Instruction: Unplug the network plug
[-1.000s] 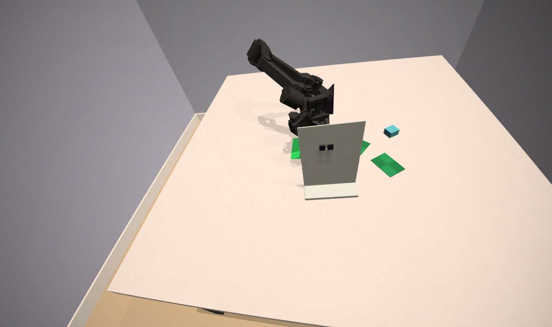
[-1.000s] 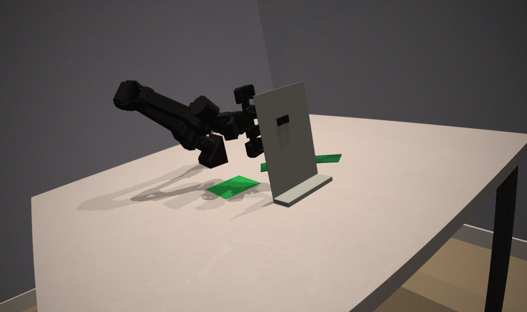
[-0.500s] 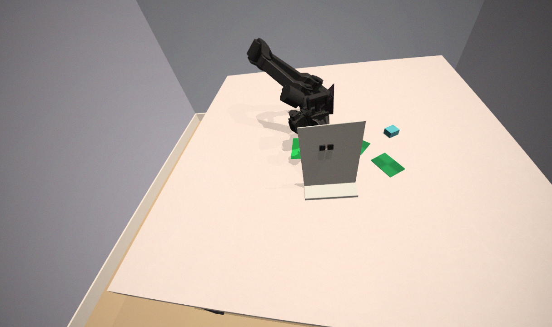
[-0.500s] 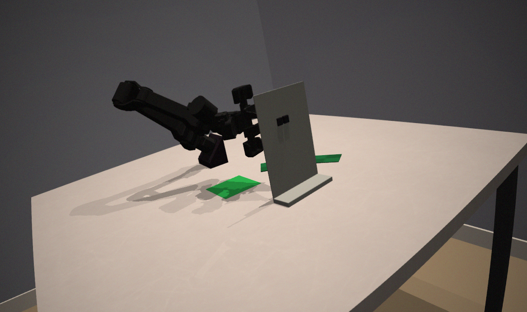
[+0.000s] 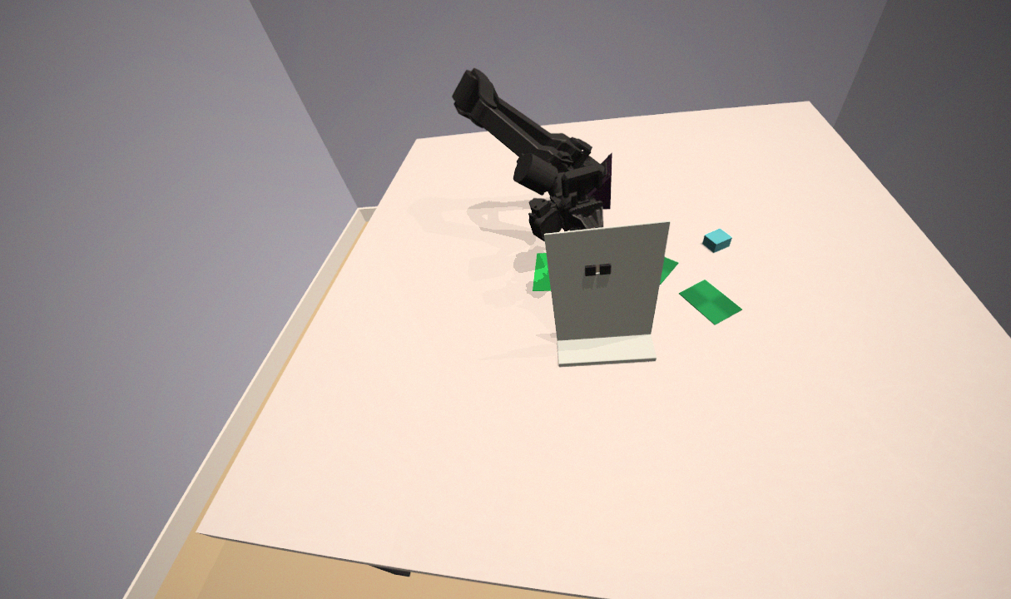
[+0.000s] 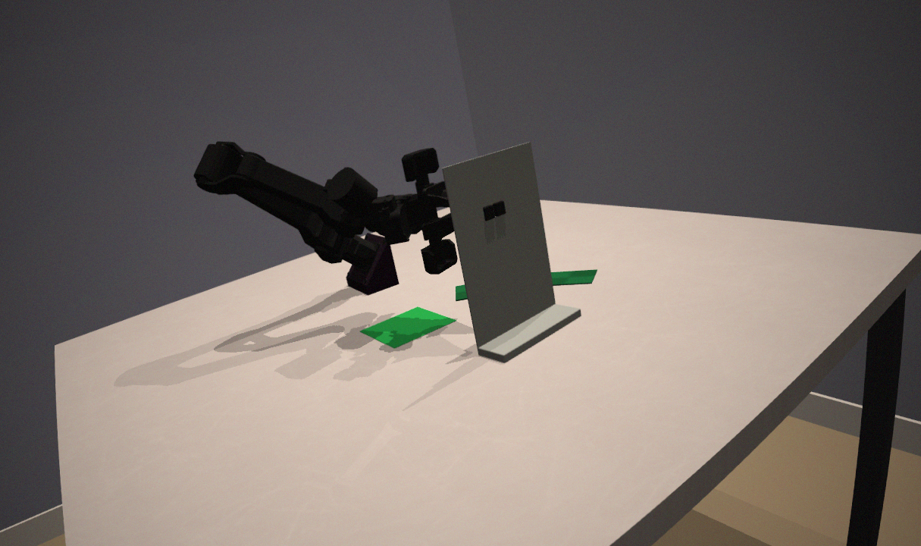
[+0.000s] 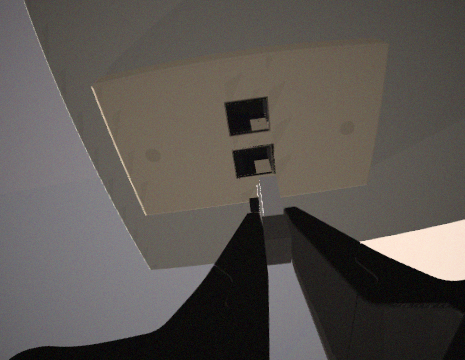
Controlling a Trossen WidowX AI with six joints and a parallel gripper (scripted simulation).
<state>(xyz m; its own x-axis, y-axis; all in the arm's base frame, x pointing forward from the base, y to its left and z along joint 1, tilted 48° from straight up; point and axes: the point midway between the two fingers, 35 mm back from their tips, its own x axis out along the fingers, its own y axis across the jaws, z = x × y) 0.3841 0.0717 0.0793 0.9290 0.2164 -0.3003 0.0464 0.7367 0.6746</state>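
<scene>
The bright green marked square lies 140 mm behind my gripper tip, 80 mm to the right of it and 190 mm below it. The rest, counted from my gripper tip: grey upright panel 50 mm ahead, 70 mm below; then dark green board 50 mm behind, 210 mm to the left, 190 mm below; then grey network plug right at my gripper tip.
</scene>
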